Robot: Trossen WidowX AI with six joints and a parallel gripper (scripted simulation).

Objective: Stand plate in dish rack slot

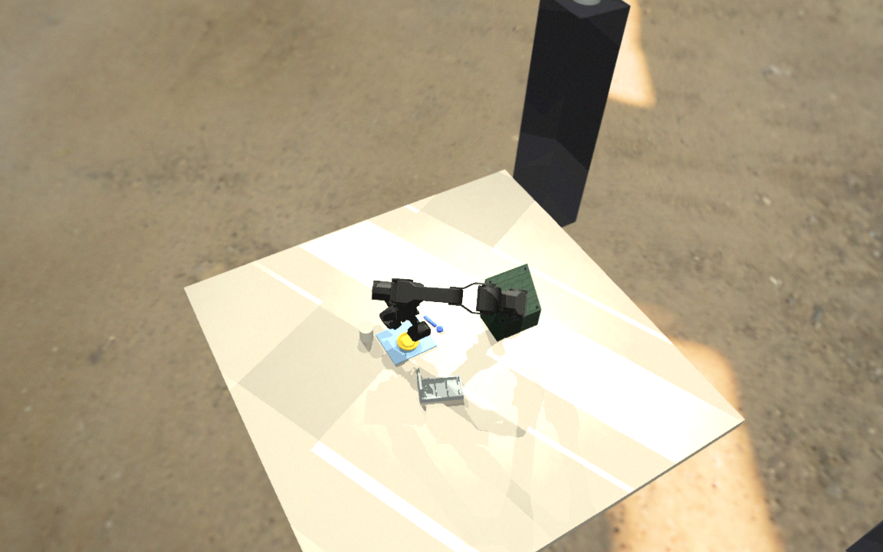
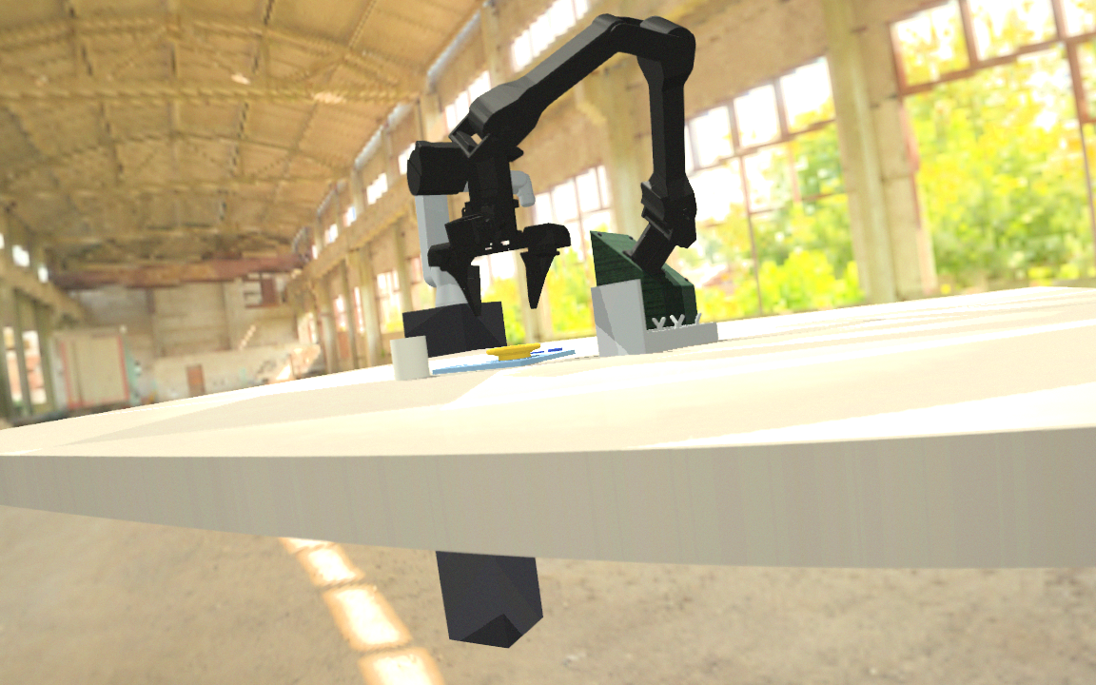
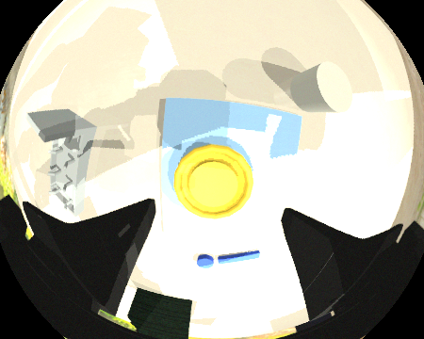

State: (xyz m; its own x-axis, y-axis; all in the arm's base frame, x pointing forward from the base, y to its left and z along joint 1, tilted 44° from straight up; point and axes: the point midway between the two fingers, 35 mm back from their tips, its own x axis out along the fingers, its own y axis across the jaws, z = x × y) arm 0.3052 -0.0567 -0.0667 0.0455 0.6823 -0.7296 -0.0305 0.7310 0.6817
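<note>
My gripper tip is now 5 cm above the yellow plate. Round my gripper tip: blue spoon: 11 cm behind, 6 cm below, 2 cm to the right; then light blue mat: 6 cm below, 1 cm to the right; then small white cup: 10 cm ahead, 8 cm to the right, 4 cm below.
</note>
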